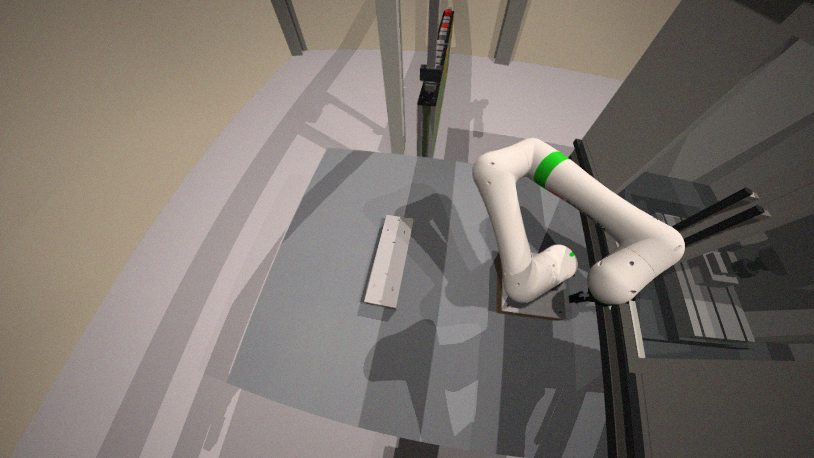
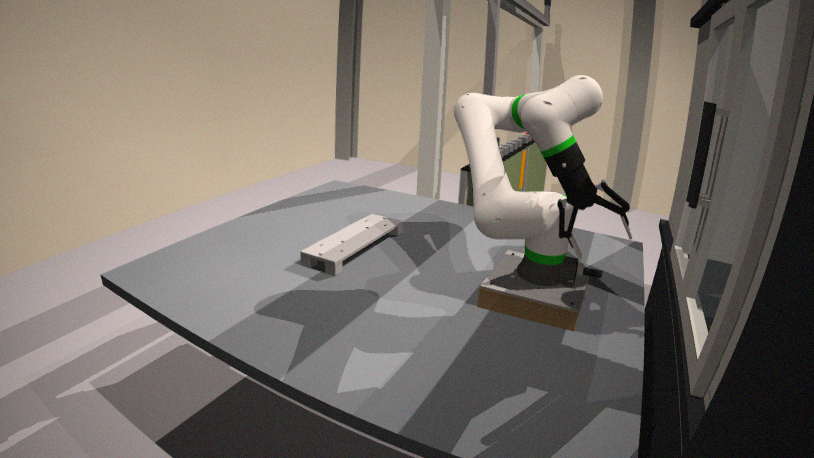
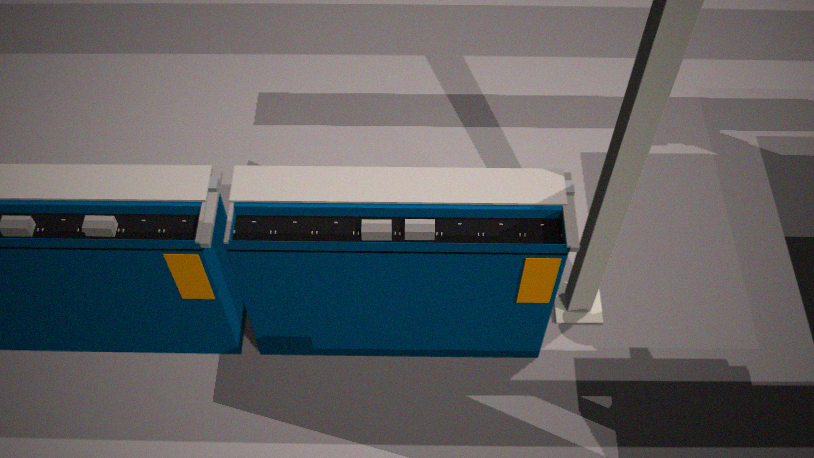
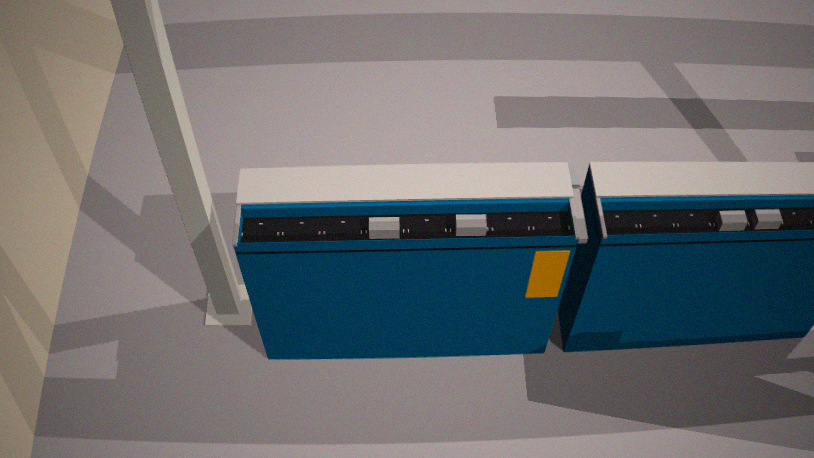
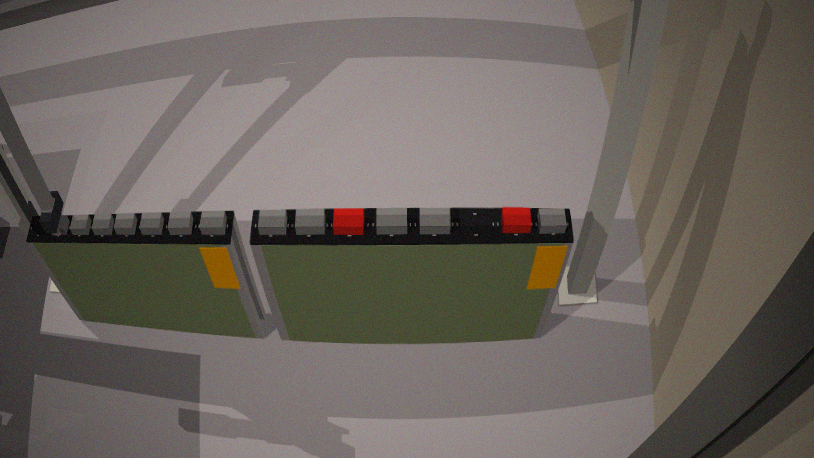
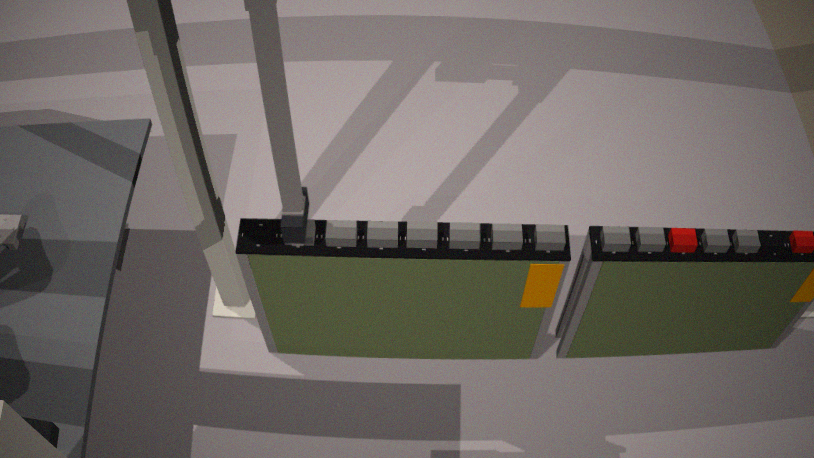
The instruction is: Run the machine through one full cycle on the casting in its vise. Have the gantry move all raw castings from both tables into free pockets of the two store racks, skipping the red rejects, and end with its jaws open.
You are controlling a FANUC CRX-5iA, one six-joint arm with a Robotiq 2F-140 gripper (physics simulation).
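Note:
My gripper [image 2: 603, 246] is open and empty above the grey bench, beside the arm's base. The gantry's column [image 5: 22, 148] [image 6: 277, 113] is down at one table [image 5: 142, 284] [image 6: 398, 307], its dark jaw head [image 1: 430, 74] [image 5: 54, 211] [image 6: 294, 226] around or against the end casting; their grip is unclear. Several grey castings [image 6: 382, 234] stand in that row. The other table [image 5: 409, 290] [image 6: 683, 307] holds grey castings [image 5: 391, 221] and two red rejects [image 5: 348, 222] [image 5: 516, 220]. Two blue racks [image 3: 398, 301] [image 4: 398, 301] each hold two castings [image 3: 376, 229] [image 4: 470, 225], with free pockets. The vise is unclear behind glass.
A pale slotted block [image 1: 388, 262] [image 2: 350, 242] lies on the grey bench [image 1: 318, 319] [image 2: 227, 284]. The machine front [image 2: 740, 227] stands right of the arm. Upright posts [image 3: 626, 159] [image 4: 182, 159] [image 5: 609, 159] stand by the rack and table ends.

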